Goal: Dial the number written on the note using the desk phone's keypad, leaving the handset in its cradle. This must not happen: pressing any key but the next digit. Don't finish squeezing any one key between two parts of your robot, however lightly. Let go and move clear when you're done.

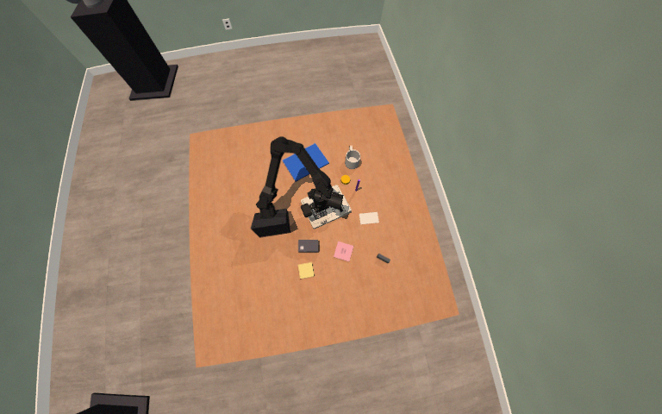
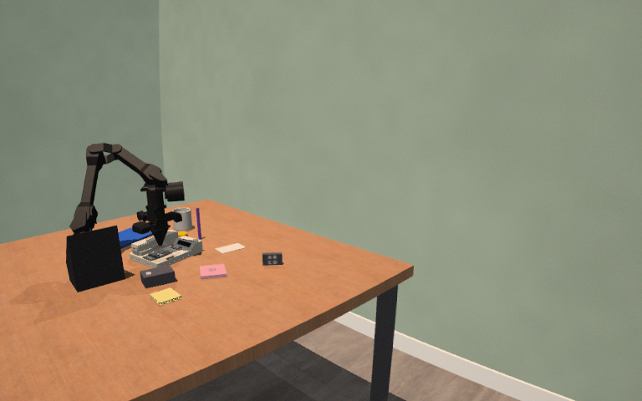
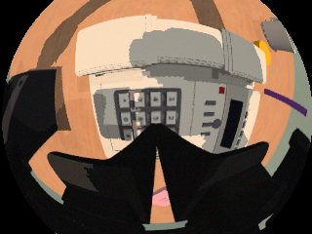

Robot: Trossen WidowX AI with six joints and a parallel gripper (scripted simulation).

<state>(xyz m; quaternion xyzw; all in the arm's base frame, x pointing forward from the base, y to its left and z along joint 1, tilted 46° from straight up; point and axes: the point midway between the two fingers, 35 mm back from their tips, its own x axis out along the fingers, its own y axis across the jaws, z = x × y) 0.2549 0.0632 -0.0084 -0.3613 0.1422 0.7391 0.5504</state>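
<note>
Now: hand 70 mm above the cream desk phone, 30 mm to the right of it and 30 mm short of it. Also, from my hand: purple pen: 200 mm ahead, 130 mm to the left, 20 mm below; cream card: 260 mm ahead, 90 mm below, 40 mm to the right; grey handset: 80 mm to the left, 40 mm below.
</note>
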